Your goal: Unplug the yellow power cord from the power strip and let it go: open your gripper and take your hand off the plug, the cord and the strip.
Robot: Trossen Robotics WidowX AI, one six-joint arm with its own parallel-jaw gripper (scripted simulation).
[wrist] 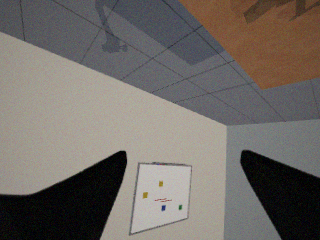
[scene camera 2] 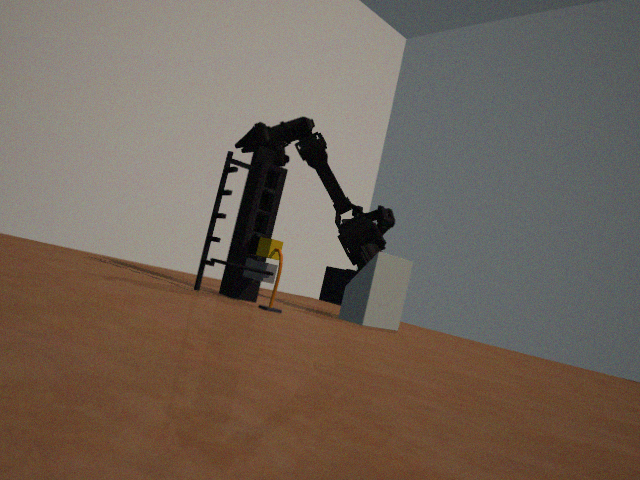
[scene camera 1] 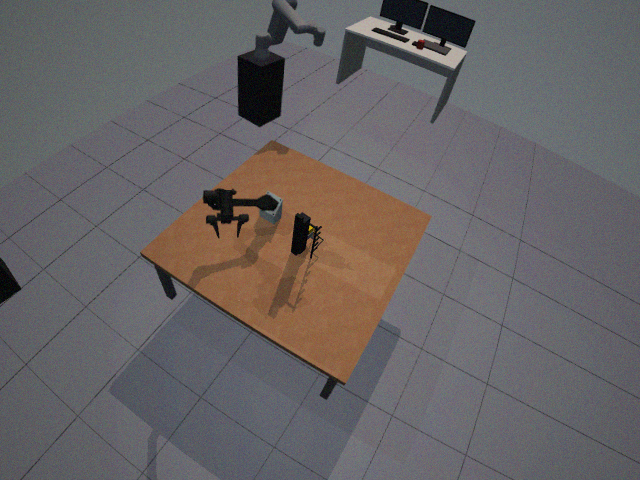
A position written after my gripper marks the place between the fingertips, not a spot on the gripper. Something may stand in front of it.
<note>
My gripper (scene camera 2: 238, 149) is open, holding nothing.
My gripper shows as well in the wrist view (wrist: 182, 156).
</note>
